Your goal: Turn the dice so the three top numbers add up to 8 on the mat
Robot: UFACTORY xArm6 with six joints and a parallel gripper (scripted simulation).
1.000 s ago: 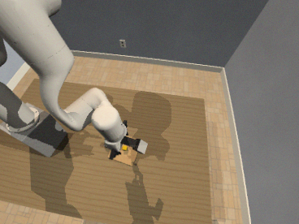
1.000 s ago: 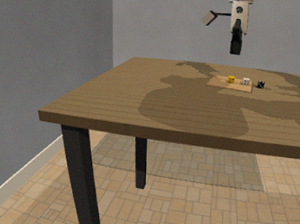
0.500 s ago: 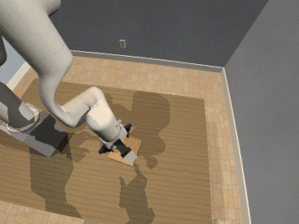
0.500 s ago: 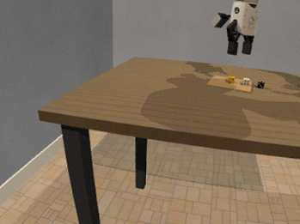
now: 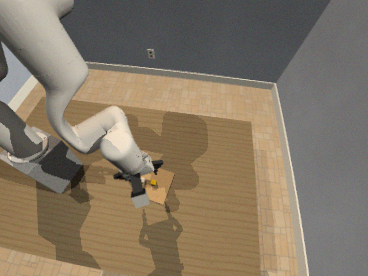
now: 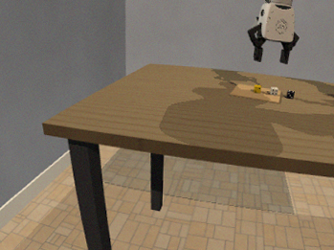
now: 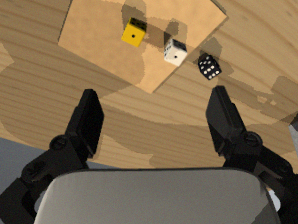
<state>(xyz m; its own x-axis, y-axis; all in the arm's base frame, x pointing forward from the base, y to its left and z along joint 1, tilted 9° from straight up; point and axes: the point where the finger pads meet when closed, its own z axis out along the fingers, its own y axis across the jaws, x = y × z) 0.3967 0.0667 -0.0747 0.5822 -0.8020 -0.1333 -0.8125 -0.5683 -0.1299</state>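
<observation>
Right now the black die is 7 cm behind my hand, 2 cm to the right of it and 10 cm below it. The rest, counted from my hand: tan mat: 3 cm ahead, 11 cm below; white die: 2 cm behind, 1 cm to the right, 10 cm below; yellow die: 3 cm ahead, 10 cm below.
</observation>
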